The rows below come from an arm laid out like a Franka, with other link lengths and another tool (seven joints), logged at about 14 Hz.
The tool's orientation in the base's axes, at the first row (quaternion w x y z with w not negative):
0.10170 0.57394 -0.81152 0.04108
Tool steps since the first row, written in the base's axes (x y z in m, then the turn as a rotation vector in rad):
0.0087 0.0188 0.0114 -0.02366 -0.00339 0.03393
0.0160 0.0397 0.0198 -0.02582 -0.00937 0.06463
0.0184 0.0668 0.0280 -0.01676 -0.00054 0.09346
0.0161 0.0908 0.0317 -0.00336 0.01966 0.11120
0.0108 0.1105 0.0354 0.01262 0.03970 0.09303
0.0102 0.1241 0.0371 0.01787 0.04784 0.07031
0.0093 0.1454 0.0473 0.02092 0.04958 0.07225
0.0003 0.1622 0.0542 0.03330 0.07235 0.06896
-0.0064 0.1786 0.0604 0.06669 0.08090 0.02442
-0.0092 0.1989 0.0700 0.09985 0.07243 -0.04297
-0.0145 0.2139 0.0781 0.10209 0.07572 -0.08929
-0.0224 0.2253 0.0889 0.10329 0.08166 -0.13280
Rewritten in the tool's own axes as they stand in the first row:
-0.0177 -0.0013 -0.0156 0.01791 0.02279 -0.02970
-0.0376 -0.0006 -0.0285 0.03064 0.02434 -0.05831
-0.0616 0.0067 -0.0417 0.02570 0.02025 -0.08914
-0.0823 0.0171 -0.0495 0.00653 0.01537 -0.11173
-0.0980 0.0289 -0.0561 -0.02095 0.00621 -0.09956
-0.1100 0.0342 -0.0602 -0.03497 0.00289 -0.07950
-0.1272 0.0427 -0.0739 -0.03714 0.00070 -0.08207
-0.1383 0.0572 -0.0827 -0.06283 -0.00340 -0.08450
-0.1500 0.0694 -0.0909 -0.09088 -0.03413 -0.04653
-0.1658 0.0793 -0.1037 -0.10799 -0.07153 0.01688
-0.1762 0.0898 -0.1137 -0.12157 -0.07484 0.06122
-0.1819 0.1016 -0.1254 -0.13667 -0.07614 0.10245

